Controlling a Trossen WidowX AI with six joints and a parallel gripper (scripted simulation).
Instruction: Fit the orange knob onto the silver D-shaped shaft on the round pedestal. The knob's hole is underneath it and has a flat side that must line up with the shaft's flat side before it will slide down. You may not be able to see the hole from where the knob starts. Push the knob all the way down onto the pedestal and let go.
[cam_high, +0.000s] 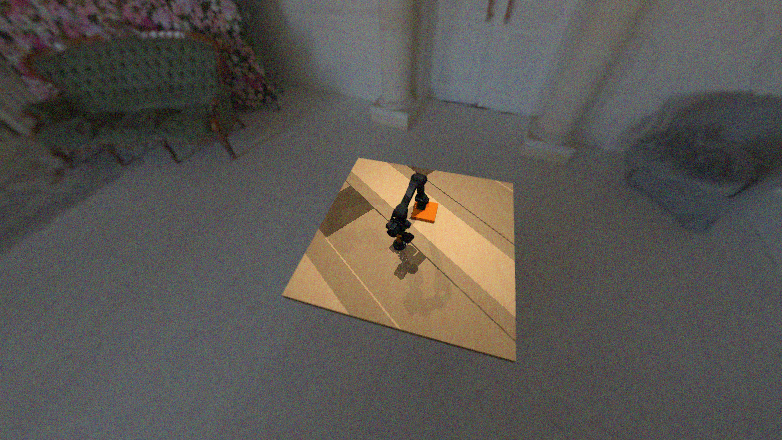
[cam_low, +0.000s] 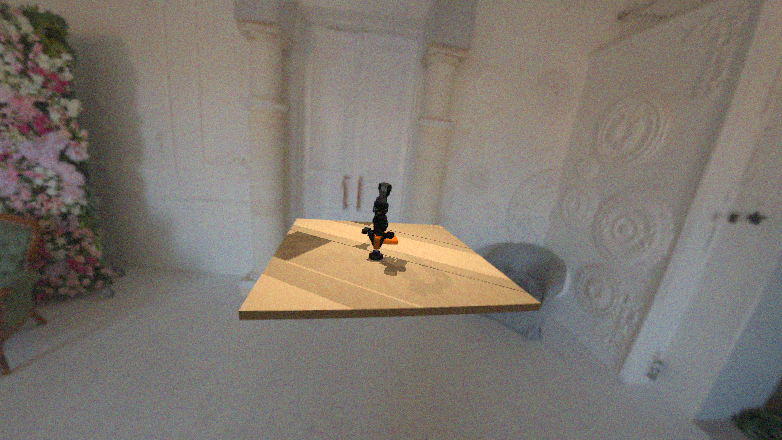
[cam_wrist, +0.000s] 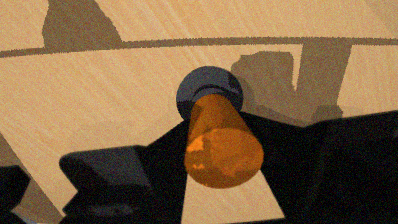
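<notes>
Now: the orange knob 30 mm above my gripper tip. Round my gripper tip: pedestal with D-shaped shaft (40 mm below).
</notes>
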